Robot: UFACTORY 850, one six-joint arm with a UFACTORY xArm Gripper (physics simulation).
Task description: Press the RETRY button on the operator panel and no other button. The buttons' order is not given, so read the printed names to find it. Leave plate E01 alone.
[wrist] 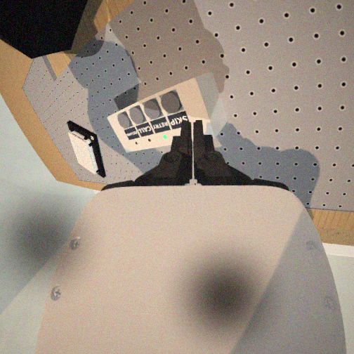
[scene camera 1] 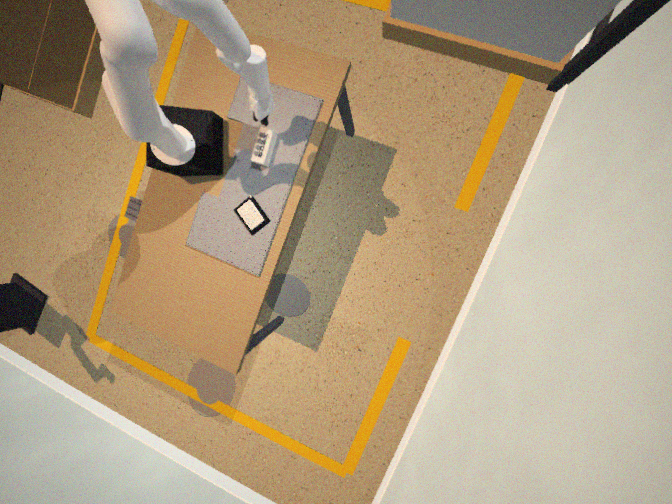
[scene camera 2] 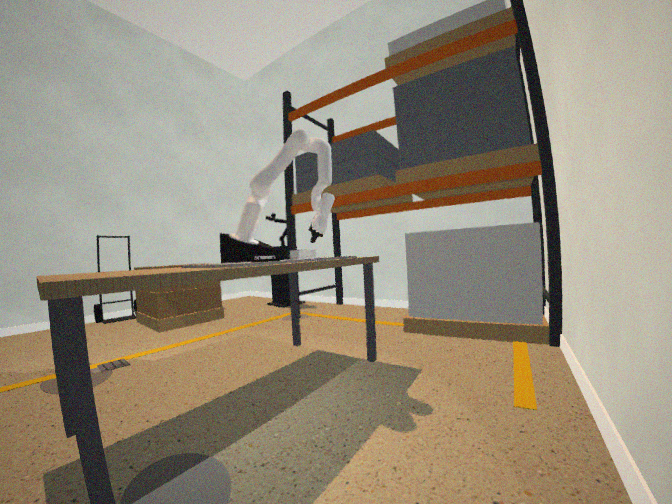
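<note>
The white operator panel [scene camera 1: 262, 148] [scene camera 2: 302, 253] [wrist: 200, 104] has four round grey buttons in a row. In the wrist view the RETRY button [wrist: 152, 108] lies between the SKIP button [wrist: 171, 101] and the CALL button [wrist: 136, 114]; the fourth button [wrist: 124, 119] has a name too small to read. A green light [wrist: 165, 136] glows below the RETRY label. My gripper [scene camera 1: 261, 120] [scene camera 2: 315, 236] [wrist: 192, 135] is shut and empty, raised above the panel's SKIP end, apart from it. A black-edged plate [scene camera 1: 251, 215] [wrist: 86, 151] with a white face lies apart; E01 is not readable.
The panel and plate lie on a grey perforated mat [scene camera 1: 222, 238] [wrist: 280, 65] on the wooden table [scene camera 1: 179, 303] [scene camera 2: 108, 277]. The black arm base [scene camera 1: 208, 141] [wrist: 40, 25] stands beside the mat. A tall storage rack [scene camera 2: 542, 217] stands behind the table.
</note>
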